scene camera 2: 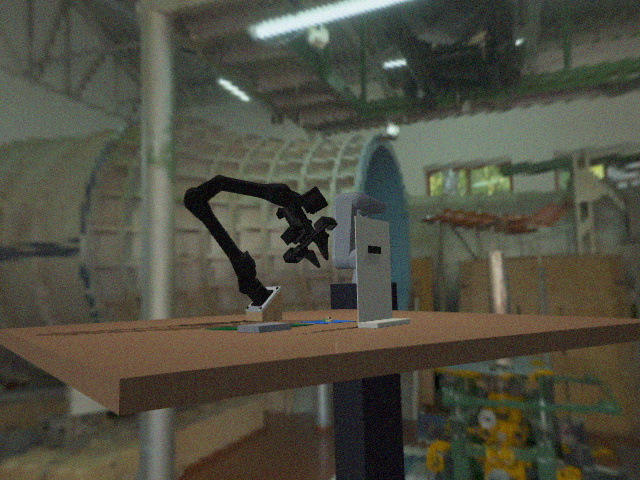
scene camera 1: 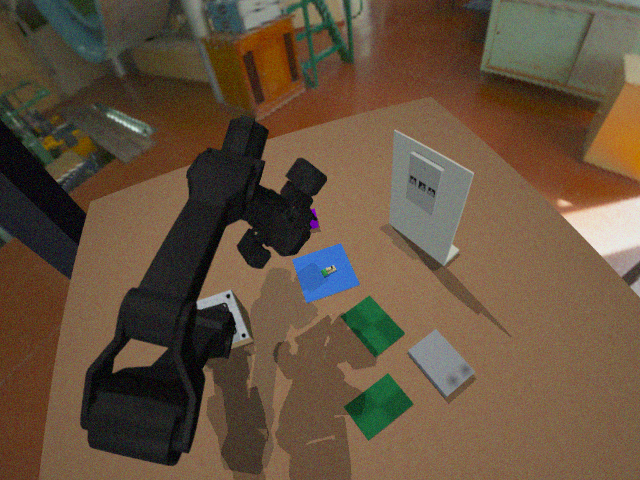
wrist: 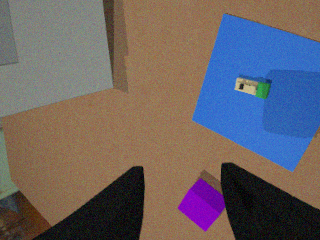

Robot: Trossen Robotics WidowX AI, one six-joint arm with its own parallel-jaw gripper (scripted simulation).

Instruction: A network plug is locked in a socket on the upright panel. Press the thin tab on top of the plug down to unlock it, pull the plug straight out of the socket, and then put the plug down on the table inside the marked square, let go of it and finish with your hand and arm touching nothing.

In view: the gripper [scene camera 1: 309,226], a grey plate [scene camera 1: 441,363] and a white upright panel [scene camera 1: 429,190].
The gripper also shows in scene camera 2 [scene camera 2: 323,263] and in the wrist view [wrist: 182,174]. The white upright panel is seen too in scene camera 2 [scene camera 2: 372,242] and in the wrist view [wrist: 57,57]. The wrist view does not show the grey plate: it is out of frame.
